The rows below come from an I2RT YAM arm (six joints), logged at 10 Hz.
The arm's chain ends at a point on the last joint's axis. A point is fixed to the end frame.
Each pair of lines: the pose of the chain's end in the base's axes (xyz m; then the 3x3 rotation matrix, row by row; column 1 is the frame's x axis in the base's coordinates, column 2 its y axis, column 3 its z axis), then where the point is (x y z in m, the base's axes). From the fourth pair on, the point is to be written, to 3 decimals.
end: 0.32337 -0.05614 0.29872; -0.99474 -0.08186 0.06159; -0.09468 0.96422 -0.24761; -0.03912 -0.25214 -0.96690
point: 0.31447 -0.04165 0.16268
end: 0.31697 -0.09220 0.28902; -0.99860 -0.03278 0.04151; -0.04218 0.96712 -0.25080; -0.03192 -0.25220 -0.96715
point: 0.30787 -0.07730 0.15304
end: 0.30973 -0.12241 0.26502; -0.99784 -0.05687 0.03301; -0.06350 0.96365 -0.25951; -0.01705 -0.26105 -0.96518
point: 0.29838 -0.10907 0.12905
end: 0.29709 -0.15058 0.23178; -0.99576 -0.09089 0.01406; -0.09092 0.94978 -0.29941; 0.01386 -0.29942 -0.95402
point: 0.282 -0.143 0.096
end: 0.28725 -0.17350 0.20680; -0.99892 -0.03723 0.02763; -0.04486 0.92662 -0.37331; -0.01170 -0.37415 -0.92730
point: 0.276 -0.176 0.070
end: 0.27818 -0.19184 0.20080; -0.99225 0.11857 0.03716; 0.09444 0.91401 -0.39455; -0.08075 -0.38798 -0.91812
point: 0.276 -0.196 0.064
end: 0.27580 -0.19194 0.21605; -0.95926 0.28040 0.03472; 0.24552 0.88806 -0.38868; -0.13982 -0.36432 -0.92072
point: 0.282 -0.195 0.079
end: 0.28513 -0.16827 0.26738; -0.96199 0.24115 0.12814; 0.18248 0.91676 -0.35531; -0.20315 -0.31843 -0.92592
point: 0.301 -0.166 0.131
